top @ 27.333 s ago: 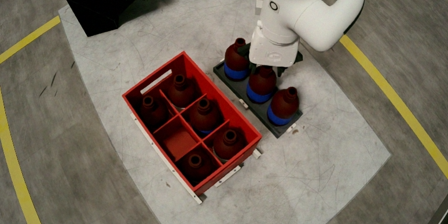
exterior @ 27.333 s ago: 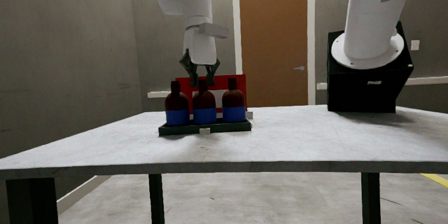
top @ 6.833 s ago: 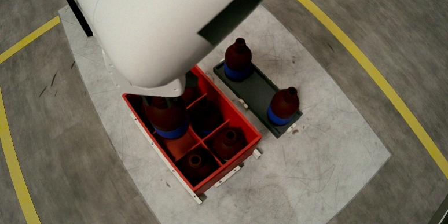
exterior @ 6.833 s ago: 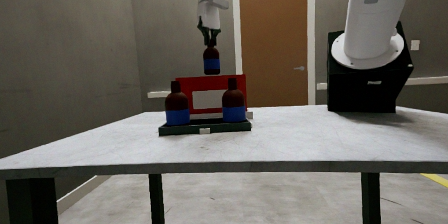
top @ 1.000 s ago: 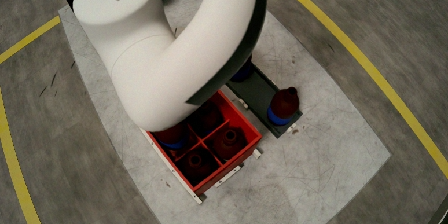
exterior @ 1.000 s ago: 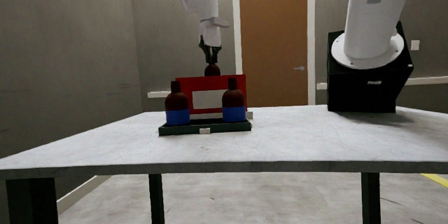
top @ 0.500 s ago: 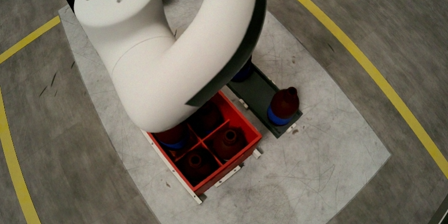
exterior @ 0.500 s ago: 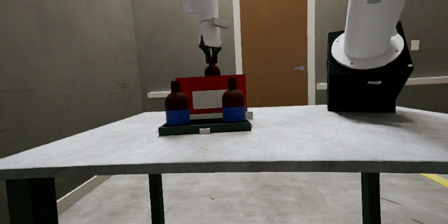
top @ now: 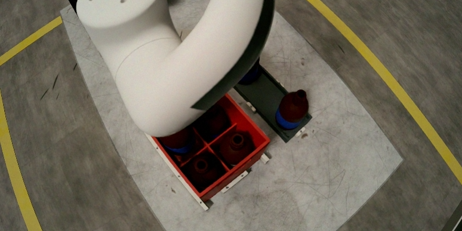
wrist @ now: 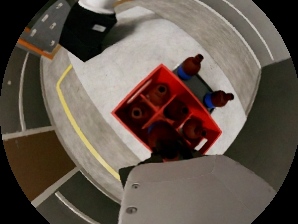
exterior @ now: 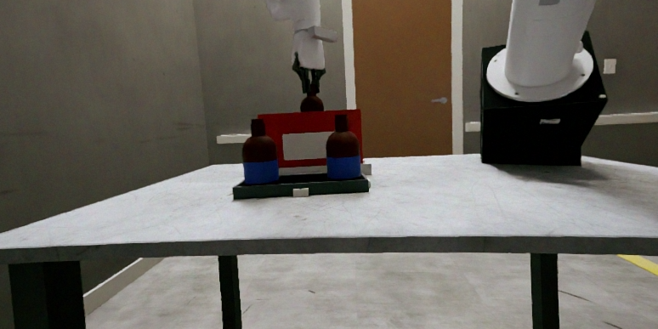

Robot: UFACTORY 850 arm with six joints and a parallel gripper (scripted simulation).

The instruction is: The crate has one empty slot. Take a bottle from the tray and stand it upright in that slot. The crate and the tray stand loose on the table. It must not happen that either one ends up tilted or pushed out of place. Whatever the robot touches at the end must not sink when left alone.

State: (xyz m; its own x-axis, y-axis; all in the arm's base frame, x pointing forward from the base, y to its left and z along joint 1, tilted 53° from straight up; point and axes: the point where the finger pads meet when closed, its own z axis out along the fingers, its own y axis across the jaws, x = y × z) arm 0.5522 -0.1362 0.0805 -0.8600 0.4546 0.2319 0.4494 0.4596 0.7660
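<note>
Right now my hand is 170 mm above the crate, 40 mm to the right of it and 10 mm past it. Also, from my hand: dark grey tray (260 mm to the left, 240 mm below, 60 mm behind).
</note>
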